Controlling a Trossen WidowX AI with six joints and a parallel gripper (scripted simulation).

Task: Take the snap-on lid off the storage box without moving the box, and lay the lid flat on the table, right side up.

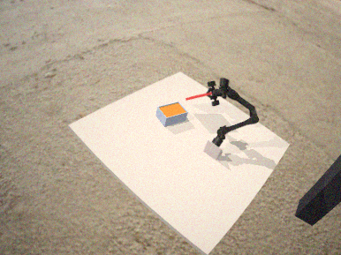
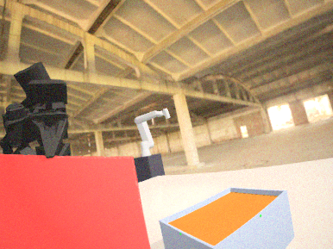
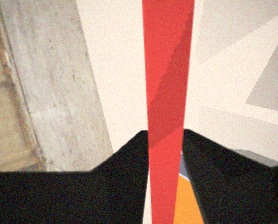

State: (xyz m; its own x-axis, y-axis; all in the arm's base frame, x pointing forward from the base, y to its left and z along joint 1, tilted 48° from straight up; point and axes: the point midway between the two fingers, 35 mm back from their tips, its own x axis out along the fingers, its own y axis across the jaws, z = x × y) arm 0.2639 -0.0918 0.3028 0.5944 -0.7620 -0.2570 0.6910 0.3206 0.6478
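My gripper tip is 50 mm above the red lid, 40 mm to the left of it and 40 mm short of it. Also, from my gripper tip: storage box: 200 mm to the left, 180 mm below, 160 mm ahead.
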